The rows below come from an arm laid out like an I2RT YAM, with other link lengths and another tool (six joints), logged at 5 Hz.
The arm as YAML. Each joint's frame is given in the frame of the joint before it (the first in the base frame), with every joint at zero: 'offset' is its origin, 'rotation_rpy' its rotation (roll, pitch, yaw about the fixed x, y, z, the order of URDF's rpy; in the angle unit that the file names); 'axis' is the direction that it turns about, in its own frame. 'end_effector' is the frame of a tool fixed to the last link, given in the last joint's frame.
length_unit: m
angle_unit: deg
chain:
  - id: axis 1
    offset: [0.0, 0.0, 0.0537]
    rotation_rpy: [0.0, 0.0, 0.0]
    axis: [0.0, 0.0, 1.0]
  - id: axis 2
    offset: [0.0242, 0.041, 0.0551]
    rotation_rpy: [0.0, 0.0, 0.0]
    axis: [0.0, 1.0, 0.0]
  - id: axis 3
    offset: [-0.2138, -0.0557, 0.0]
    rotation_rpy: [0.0, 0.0, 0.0]
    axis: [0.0, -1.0, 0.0]
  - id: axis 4
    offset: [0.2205, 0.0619, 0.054]
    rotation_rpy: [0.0, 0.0, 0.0]
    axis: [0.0, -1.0, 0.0]
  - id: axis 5
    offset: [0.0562, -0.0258, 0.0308]
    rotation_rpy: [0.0, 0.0, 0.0]
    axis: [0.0, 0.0, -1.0]
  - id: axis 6
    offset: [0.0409, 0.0, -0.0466]
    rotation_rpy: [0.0, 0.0, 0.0]
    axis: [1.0, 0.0, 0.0]
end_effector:
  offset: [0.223, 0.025, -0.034]
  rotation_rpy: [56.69, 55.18, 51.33]
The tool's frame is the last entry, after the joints.
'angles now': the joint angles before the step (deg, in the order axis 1, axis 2, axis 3, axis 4, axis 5, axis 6). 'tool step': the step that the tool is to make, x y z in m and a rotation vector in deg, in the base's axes. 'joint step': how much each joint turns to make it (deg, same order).
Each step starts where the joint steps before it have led.
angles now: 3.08, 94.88, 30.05, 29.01, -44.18, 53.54
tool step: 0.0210, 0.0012, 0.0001, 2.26, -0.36, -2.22
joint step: 0.44, 5.72, 1.98, 7.42, 0.96, 4.62
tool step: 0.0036, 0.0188, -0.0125, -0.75, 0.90, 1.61
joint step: 3.66, 5.15, 3.83, 0.84, 2.09, 0.73
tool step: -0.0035, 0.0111, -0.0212, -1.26, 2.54, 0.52
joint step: 2.65, 4.17, 1.89, -0.04, 2.26, 0.60
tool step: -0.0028, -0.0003, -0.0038, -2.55, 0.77, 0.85
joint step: 0.53, -1.73, 1.56, -6.16, 1.15, -2.68
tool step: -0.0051, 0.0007, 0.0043, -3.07, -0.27, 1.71
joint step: 0.79, -3.65, 1.76, -7.95, 1.22, -3.71
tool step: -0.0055, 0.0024, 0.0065, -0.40, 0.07, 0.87
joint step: 0.47, -2.30, 0.16, -3.01, -0.06, -0.68
